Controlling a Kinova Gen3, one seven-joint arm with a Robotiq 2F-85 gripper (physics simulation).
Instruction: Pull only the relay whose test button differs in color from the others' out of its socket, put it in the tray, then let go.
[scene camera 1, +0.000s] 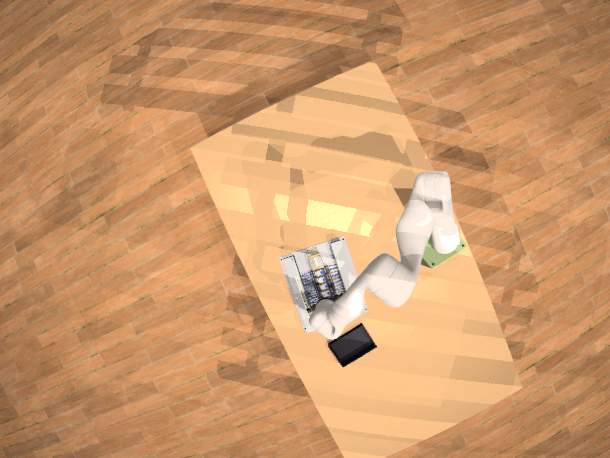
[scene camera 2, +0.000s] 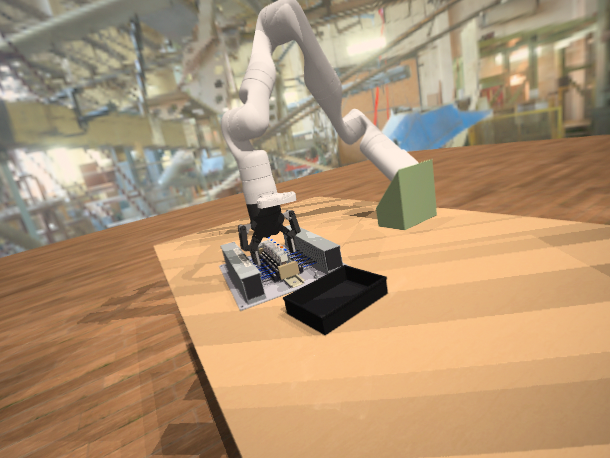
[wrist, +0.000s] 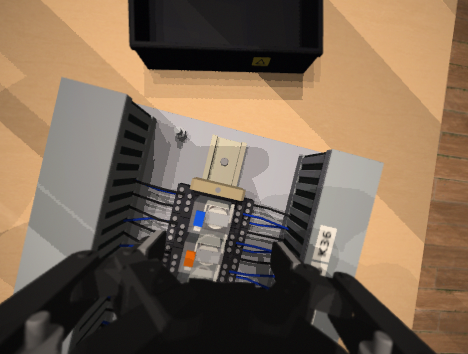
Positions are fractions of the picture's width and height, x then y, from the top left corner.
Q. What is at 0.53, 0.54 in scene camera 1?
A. A grey panel.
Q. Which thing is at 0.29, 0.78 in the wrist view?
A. My gripper.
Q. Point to a grey panel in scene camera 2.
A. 0.45, 0.63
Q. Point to my gripper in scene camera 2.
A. At 0.45, 0.56
